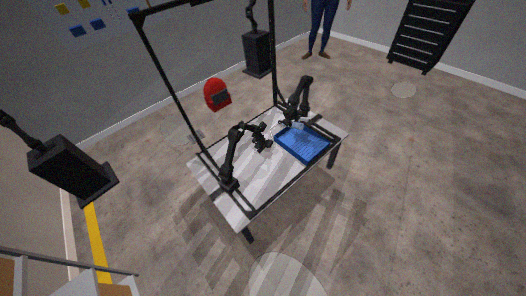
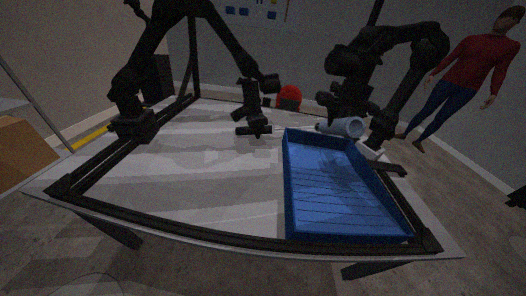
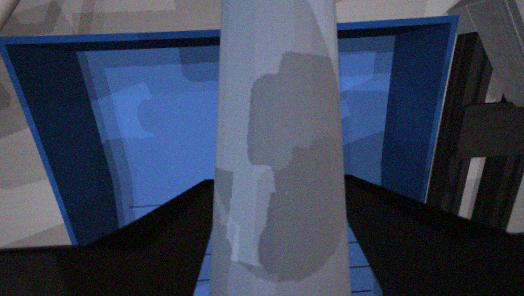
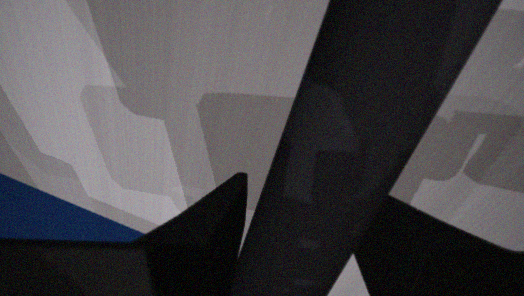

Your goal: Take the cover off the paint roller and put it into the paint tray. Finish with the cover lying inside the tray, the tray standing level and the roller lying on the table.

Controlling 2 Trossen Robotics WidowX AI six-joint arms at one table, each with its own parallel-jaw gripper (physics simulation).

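Frame: origin at the left arm's base, x ahead, y left, z up, level; millimetres.
Where they show: left gripper, fingertip midpoint: [image 1: 292, 125] [image 3: 277, 186]; right gripper, fingertip midpoint: [image 1: 266, 147] [image 2: 256, 136] [image 4: 292, 183]; left arm's base, link origin: [image 1: 304, 114] [image 2: 371, 145]; right arm's base, link origin: [image 1: 227, 181] [image 2: 132, 114].
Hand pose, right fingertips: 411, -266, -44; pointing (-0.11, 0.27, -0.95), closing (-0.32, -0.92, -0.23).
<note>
Each offset is from my right fingertips to the centre of the thing, as dx, dy, dz. "pt": to the spot under its first point. Level surfaces: height alone.
The light grey-blue roller cover {-178, +192, +126} [image 1: 298, 125] [image 2: 337, 127] [image 3: 280, 100] is held roughly level, off the table, at the back edge of the blue paint tray {-100, +281, +22} [image 1: 302, 146] [image 2: 325, 215] [image 3: 170, 115] [image 4: 45, 217]. My left gripper [image 2: 341, 121] [image 3: 277, 186] is shut on the cover. My right gripper [image 2: 256, 132] [image 4: 292, 183] is shut on the roller's black handle {pt +40, -16, +28} [image 2: 246, 130] [image 4: 370, 100], left of the tray. A thin wire runs from the handle towards the cover's left end; how far the frame sits inside the cover is hidden. The tray stands level on the table.
The white table {dz -11} [image 1: 262, 175] [image 2: 175, 190] carries black rails [image 2: 200, 231] along its edges. A dark bar [image 2: 392, 168] lies right of the tray, near the left arm's base. A black upright post [image 1: 273, 55] rises behind the table. A red helmet-like object [image 1: 216, 93] [image 2: 289, 97] shows beyond the back edge.
</note>
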